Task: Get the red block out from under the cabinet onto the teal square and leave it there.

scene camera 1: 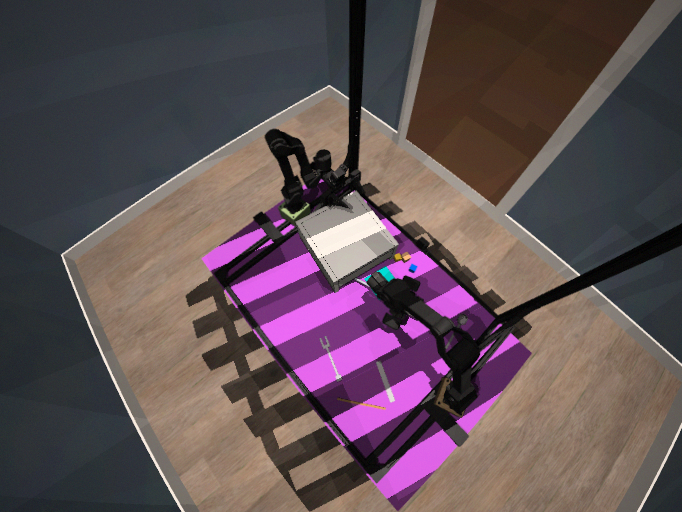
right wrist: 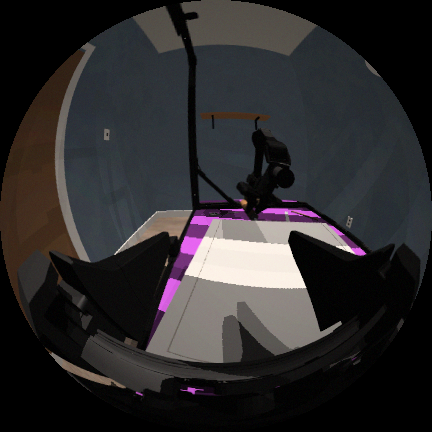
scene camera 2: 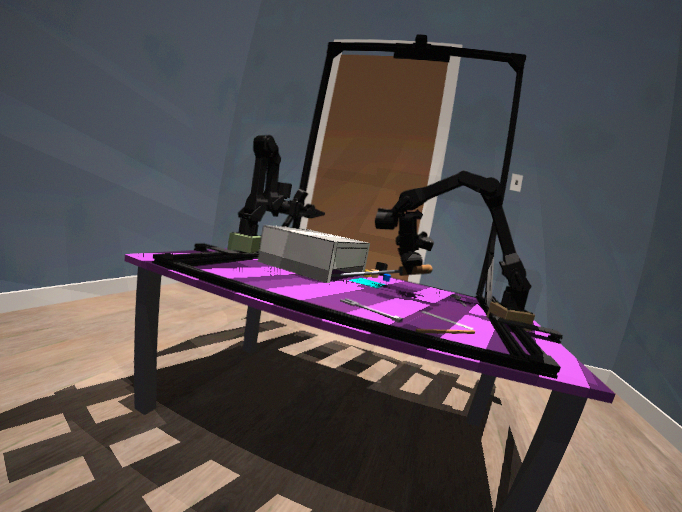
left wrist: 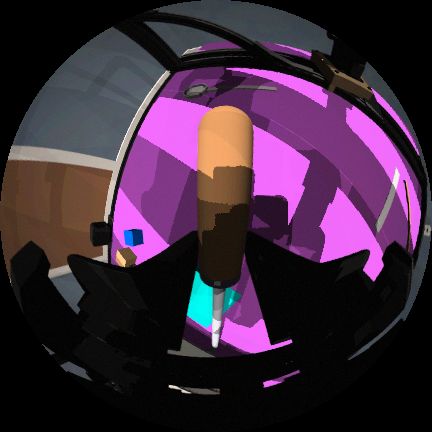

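Pixels of known places: left gripper, fingertip midpoint: (right wrist: 249, 213) (scene camera 2: 408, 271) (left wrist: 220, 236); right gripper, fingertip midpoint: (scene camera 1: 356, 200) (right wrist: 231, 237) (scene camera 2: 320, 213); left arm's base, link origin: (scene camera 1: 454, 397) (scene camera 2: 512, 307); right arm's base, link origin: (scene camera 1: 293, 205) (scene camera 2: 246, 234).
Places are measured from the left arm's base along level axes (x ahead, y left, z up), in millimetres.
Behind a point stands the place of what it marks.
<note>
The grey-white cabinet (scene camera 1: 344, 263) @(x 554, y -238, z 84 mm) (scene camera 2: 294, 255) @(x 677, y -226, z 7 mm) (right wrist: 240, 300) @(x 625, y -451, z 84 mm) stands on the table. The red block does not show in any view. The teal square (scene camera 1: 387, 272) @(x 403, y -336, z -51 mm) (scene camera 2: 365, 282) @(x 414, y -279, z -51 mm) (left wrist: 201, 302) @(x 413, y -271, z -51 mm) lies outside the cabinet's front, partly hidden by the left arm in scene camera 1. My left gripper (scene camera 2: 410, 268) @(x 284, y -222, z 22 mm) (left wrist: 220, 236) @(x 284, y -222, z 22 mm) is shut on the orange handle (scene camera 2: 424, 268) @(x 237, y -201, z 46 mm) (left wrist: 225, 145) @(x 235, y -211, z 57 mm) of a metal rod tool. Its shaft (scene camera 1: 361, 282) @(x 477, y -236, z -21 mm) (scene camera 2: 369, 272) @(x 416, y -229, z -5 mm) (left wrist: 217, 312) @(x 367, y -227, z 10 mm) runs over the teal square's area to the cabinet front; its far end is hidden. My right gripper (scene camera 2: 317, 211) @(x 621, y -462, z 161 mm) (right wrist: 231, 237) @(x 621, y -462, z 161 mm) is open and empty above the cabinet top.
A blue block (scene camera 1: 412, 268) @(x 317, y -390, z -26 mm) (scene camera 2: 386, 277) @(x 319, y -383, z -36 mm) (left wrist: 133, 237) @(x 314, y -383, z -30 mm) and two yellow-orange blocks (scene camera 1: 397, 256) @(x 394, y -410, z -26 mm) (scene camera 1: 406, 256) @(x 361, y -426, z -21 mm) lie beside the teal square. A fork (scene camera 1: 331, 358) @(x 444, y 76, z -46 mm) (scene camera 2: 371, 310) @(x 444, y 83, z -48 mm), a grey strip (scene camera 1: 385, 380) @(x 232, y 53, z -50 mm), a thin orange stick (scene camera 1: 360, 403) @(x 278, y 165, z -45 mm) (scene camera 2: 446, 331) @(x 278, y 169, z -46 mm) and a round-headed utensil (left wrist: 195, 90) @(x 53, y -291, z -49 mm) lie on the table.
</note>
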